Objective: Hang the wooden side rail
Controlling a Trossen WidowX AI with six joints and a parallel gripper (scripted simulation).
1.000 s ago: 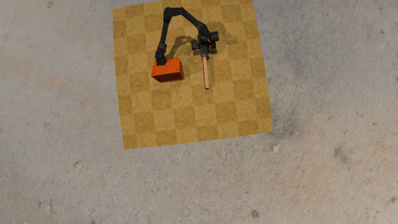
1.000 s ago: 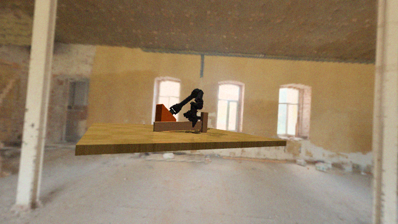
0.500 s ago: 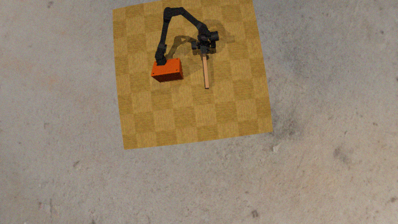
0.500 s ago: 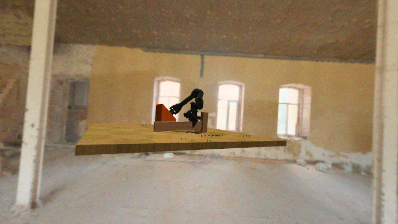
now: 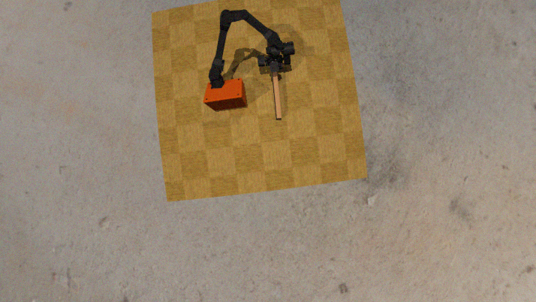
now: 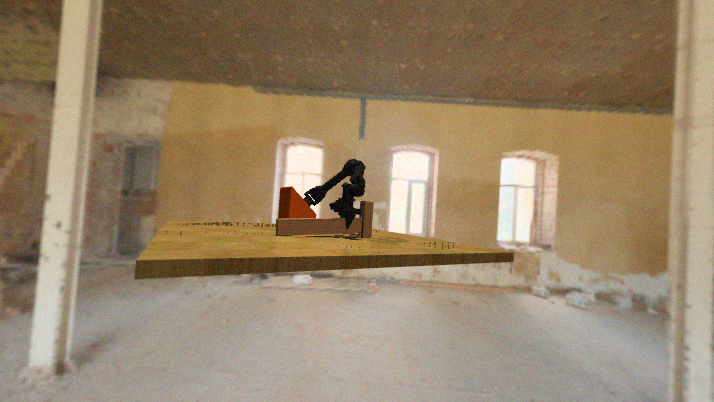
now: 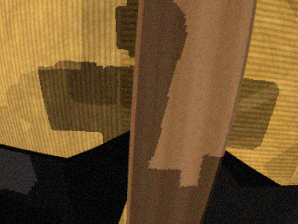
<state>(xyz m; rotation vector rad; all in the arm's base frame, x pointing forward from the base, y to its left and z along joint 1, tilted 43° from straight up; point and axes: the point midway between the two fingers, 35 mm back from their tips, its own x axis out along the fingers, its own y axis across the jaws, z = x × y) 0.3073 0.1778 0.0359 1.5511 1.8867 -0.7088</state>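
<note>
Now: the headboard post 11 cm to the left of my gripper tip, 4 cm above it and 1 cm behind it.
</note>
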